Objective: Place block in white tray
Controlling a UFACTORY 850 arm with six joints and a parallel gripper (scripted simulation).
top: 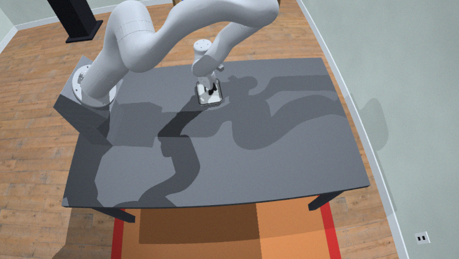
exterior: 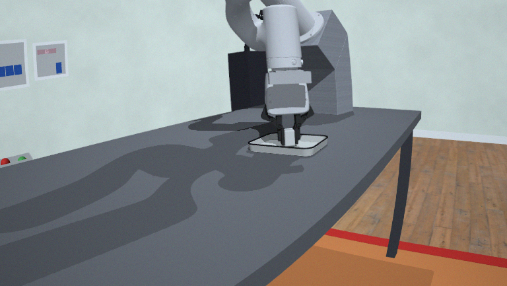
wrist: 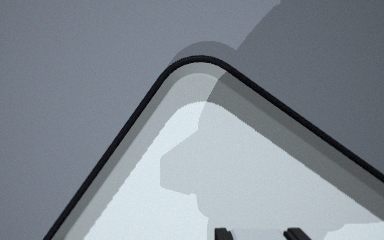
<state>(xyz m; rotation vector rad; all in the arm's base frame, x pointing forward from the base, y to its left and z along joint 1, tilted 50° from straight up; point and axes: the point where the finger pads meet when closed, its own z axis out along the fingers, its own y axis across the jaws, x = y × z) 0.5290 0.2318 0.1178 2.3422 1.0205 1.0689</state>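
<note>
Right now my hand is 10 mm above the white block. From my hand the other things lie so: white tray (20 mm below).
</note>
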